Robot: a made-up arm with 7 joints.
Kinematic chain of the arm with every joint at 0, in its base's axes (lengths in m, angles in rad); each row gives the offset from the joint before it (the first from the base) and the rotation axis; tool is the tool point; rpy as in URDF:
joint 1: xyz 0 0 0.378 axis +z
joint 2: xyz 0 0 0 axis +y
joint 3: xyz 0 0 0.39 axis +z
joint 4: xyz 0.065 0 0 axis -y
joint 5: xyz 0.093 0 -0.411 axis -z
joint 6: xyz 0 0 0 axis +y
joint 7: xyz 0.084 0 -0.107 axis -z
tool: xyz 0 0 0 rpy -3.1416 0 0
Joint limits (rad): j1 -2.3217..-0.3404 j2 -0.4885..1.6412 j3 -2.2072..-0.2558 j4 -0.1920..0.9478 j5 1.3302..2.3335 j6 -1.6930..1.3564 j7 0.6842..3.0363
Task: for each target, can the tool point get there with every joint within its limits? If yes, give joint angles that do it. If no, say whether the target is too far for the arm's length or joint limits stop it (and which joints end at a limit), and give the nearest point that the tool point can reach.
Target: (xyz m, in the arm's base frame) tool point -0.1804 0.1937 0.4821
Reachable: yes | joints -1.6362 0.4597 -1.9039 0.2841 1.7242 -0.8829 2.4268
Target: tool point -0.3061 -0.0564 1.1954
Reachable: no: joint limits stop it (at a limit: joint 3, joint 4, joint 5) | nearest point -0.3072 -0.0566 0.8404 | short by 0.355 m
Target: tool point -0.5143 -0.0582 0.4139
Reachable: yes | joints -0.9813 -0.1480 -1.9671 0.7857 1.6409 0.4094 2.6309
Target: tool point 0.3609 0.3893 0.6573
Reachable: no: joint limits stop it (at a limit: joint 1, joint 3, joint 4) | nearest point 0.0742 0.4491 0.5774 | short by 0.304 m
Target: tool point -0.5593 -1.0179 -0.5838
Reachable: no: too far | nearest point -0.2280 -0.4149 -0.0141 | short by 0.893 m
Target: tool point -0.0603 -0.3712 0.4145
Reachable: yes | joints -0.5107 1.2665 -1.2102 0.4960 1.4087 -1.3514 2.6458
